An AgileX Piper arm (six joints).
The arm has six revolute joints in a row. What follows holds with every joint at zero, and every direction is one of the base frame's. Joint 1 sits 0.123 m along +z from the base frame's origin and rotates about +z. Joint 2 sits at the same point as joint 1 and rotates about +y. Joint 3 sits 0.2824 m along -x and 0.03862 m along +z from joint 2 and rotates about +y. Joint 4 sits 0.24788 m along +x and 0.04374 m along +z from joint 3 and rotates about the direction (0.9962, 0, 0.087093). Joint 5 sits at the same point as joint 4 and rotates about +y. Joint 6 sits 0.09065 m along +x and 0.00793 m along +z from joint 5 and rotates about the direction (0.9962, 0, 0.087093). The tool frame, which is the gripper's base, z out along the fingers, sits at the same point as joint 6; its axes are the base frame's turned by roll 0, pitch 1.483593 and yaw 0 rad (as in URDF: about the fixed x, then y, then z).
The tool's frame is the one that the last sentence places.
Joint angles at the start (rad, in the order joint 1, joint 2, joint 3, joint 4, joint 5, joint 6):
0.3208, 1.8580, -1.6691, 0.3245, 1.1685, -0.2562
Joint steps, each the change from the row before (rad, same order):
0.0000, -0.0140, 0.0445, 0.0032, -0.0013, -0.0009
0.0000, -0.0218, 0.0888, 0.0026, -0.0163, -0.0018
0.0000, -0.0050, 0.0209, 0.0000, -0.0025, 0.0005
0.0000, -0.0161, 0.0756, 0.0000, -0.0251, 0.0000
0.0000, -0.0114, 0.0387, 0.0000, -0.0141, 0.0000
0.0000, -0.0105, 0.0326, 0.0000, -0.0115, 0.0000
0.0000, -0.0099, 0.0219, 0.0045, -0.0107, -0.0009
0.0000, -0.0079, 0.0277, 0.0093, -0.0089, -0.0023
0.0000, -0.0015, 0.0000, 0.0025, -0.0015, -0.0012
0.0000, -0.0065, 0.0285, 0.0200, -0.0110, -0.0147
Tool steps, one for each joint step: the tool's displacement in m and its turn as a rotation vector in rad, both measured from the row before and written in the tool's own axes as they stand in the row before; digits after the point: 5 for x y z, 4 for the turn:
0.00816, -0.00005, 0.00430, -0.0061, 0.0269, 0.0093
0.01552, -0.00152, 0.01114, -0.0059, 0.0472, 0.0191
0.00381, -0.00044, 0.00277, -0.0012, 0.0127, 0.0052
0.01268, -0.00216, 0.01072, -0.0001, 0.0322, 0.0175
0.00665, -0.00081, 0.00442, 0.0008, 0.0123, 0.0080
0.00577, -0.00059, 0.00343, 0.0007, 0.0099, 0.0064
0.00370, 0.00019, 0.00132, -0.0023, 0.0001, 0.0046
0.00487, 0.00008, 0.00329, -0.0075, 0.0081, 0.0079
-0.00011, 0.00033, -0.00052, -0.0016, -0.0034, -0.0005
0.00462, 0.00059, 0.00393, -0.0159, 0.0056, 0.0016

